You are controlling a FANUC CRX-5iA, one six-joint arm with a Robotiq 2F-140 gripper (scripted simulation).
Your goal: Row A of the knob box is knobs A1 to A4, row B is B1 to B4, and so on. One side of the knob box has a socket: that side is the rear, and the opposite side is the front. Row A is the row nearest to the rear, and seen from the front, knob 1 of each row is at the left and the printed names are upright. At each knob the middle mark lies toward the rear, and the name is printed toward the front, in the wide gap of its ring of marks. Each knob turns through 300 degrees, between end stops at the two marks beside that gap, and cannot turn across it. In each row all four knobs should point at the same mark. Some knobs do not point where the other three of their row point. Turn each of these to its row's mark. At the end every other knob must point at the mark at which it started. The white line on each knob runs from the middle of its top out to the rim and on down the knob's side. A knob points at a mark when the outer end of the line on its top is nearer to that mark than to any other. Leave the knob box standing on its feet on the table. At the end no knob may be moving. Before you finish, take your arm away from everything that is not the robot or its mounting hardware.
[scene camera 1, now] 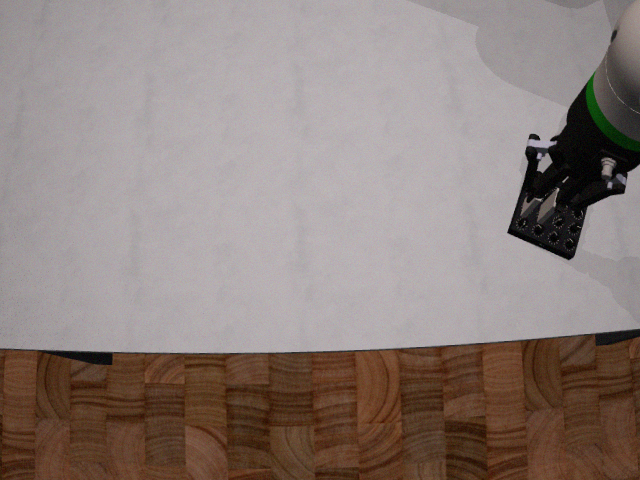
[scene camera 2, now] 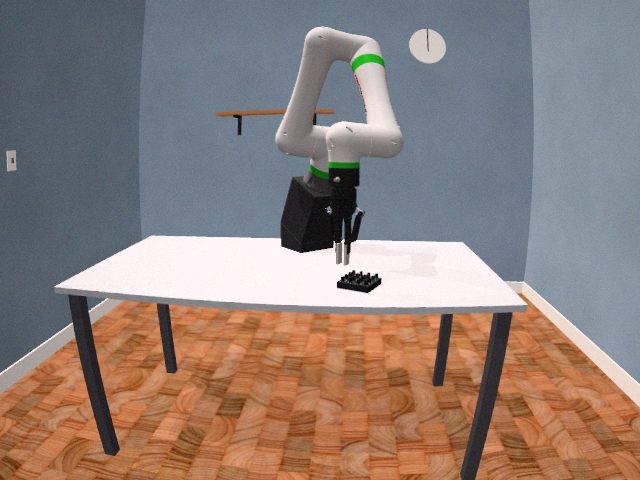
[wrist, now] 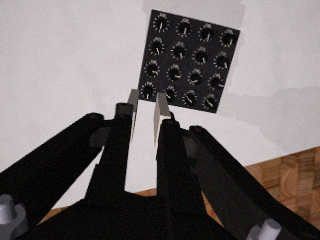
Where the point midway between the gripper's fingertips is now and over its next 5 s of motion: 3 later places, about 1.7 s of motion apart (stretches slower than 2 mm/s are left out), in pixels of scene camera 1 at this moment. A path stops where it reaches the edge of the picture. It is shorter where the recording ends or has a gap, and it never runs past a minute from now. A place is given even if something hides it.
The gripper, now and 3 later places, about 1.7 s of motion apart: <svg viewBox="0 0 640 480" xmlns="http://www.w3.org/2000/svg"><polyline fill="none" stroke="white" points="533,211 525,219 530,215 535,210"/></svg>
